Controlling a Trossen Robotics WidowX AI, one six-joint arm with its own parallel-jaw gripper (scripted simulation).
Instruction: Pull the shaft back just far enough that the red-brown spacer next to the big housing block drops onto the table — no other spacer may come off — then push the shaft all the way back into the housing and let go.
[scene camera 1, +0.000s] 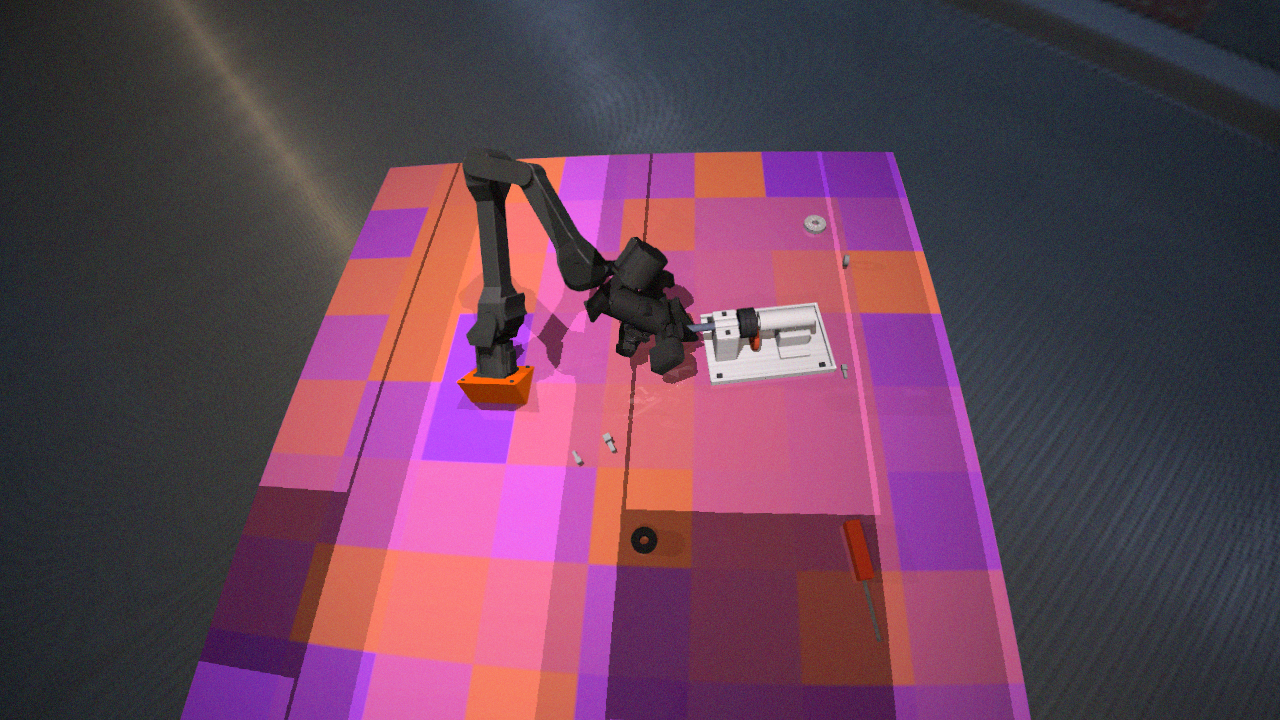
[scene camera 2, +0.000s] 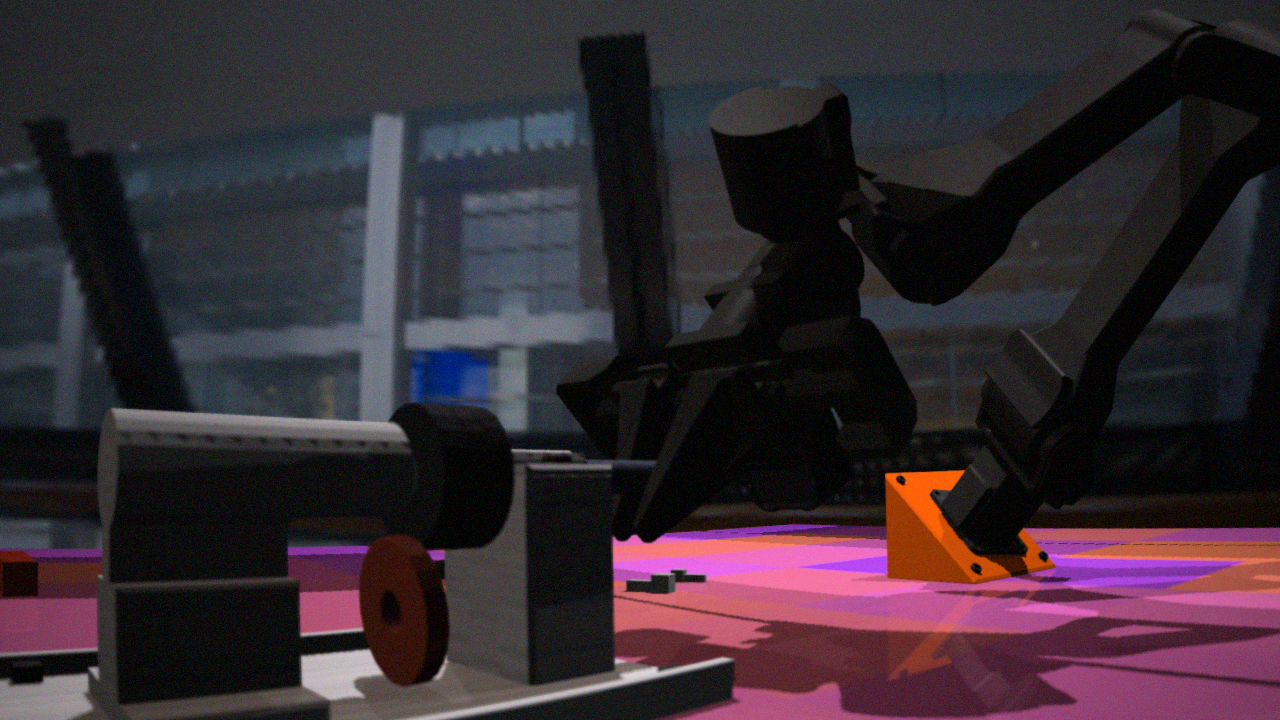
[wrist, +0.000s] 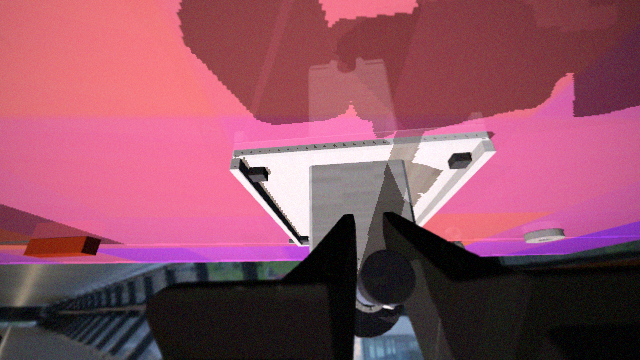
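Observation:
My gripper (scene camera 2: 627, 535) is visible, and I also see my gripper (scene camera 1: 696, 335) in further views, with my gripper (wrist: 367, 222) among them. A housing block (scene camera 2: 195, 607) is present; I see the housing block (scene camera 1: 793, 341) and the housing block (wrist: 306, 189) too. Also present: a shaft (wrist: 387, 278), a red-handled screwdriver (scene camera 1: 863, 569), a red-brown spacer (scene camera 2: 403, 606), a black spacer (scene camera 2: 438, 507) and another black spacer (scene camera 2: 503, 484).

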